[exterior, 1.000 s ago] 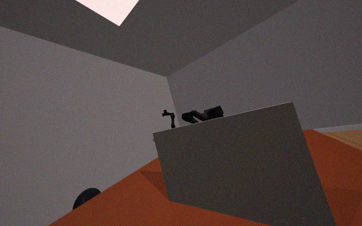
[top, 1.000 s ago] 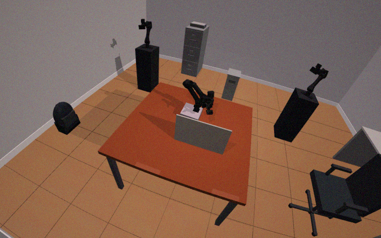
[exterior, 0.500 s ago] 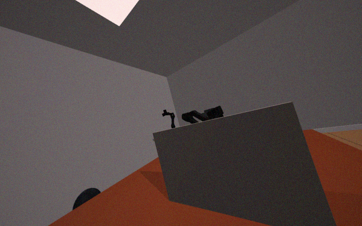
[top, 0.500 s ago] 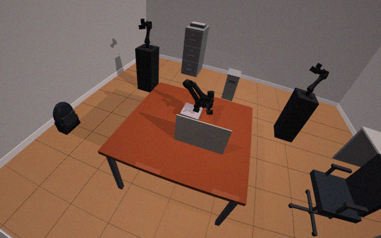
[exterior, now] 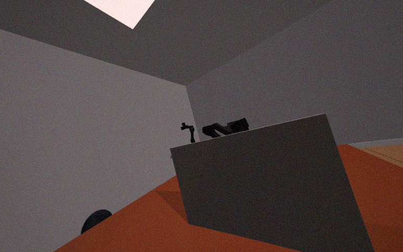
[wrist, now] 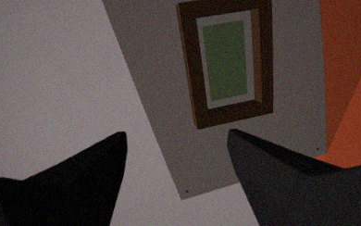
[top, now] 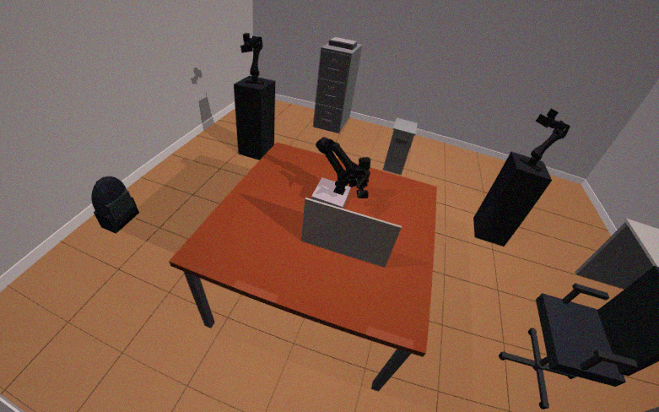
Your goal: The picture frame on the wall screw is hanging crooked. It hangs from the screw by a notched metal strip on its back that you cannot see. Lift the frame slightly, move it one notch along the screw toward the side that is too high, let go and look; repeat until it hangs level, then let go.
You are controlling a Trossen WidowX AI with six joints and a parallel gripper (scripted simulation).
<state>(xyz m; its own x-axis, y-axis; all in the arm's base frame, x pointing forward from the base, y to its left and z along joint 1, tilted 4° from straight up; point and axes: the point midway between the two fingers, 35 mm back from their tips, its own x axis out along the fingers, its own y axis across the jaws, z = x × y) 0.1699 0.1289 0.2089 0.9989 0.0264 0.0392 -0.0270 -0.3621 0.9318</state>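
My gripper tip is 210 mm short of the brown picture frame, 20 mm to the right of it and 90 mm above it. The rest, counted from my gripper tip: grey wall panel (220 mm ahead, 20 mm to the left, 100 mm below).
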